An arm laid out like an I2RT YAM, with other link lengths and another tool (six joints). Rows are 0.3 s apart.
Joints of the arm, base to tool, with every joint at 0 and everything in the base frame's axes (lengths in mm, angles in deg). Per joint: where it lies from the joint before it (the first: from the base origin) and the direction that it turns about. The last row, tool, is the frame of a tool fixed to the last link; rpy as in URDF.
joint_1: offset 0 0 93.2 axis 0 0 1
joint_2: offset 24.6 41.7 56 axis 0 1 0
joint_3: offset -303.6 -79.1 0 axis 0 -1 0
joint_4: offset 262.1 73.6 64.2 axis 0 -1 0
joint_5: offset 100.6 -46.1 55.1 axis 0 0 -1
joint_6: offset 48.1 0 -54.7 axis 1 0 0
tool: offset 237 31 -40 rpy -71.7 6.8 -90
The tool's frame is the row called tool.
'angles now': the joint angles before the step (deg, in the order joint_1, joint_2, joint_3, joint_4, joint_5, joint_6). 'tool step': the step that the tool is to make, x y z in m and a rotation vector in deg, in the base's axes. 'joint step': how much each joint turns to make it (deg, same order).
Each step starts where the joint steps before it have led.
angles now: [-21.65 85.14 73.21 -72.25 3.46 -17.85]
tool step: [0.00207 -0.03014 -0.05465 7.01 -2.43 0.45]
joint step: [-12.31 5.78 -6.60 11.08 -8.50 -12.01]
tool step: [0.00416 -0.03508 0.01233 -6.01 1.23 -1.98]
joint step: [0.18 0.78 3.94 -0.76 5.86 1.59]
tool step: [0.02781 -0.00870 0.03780 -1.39 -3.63 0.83]
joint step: [0.70 0.00 7.88 -4.09 -0.85 0.00]
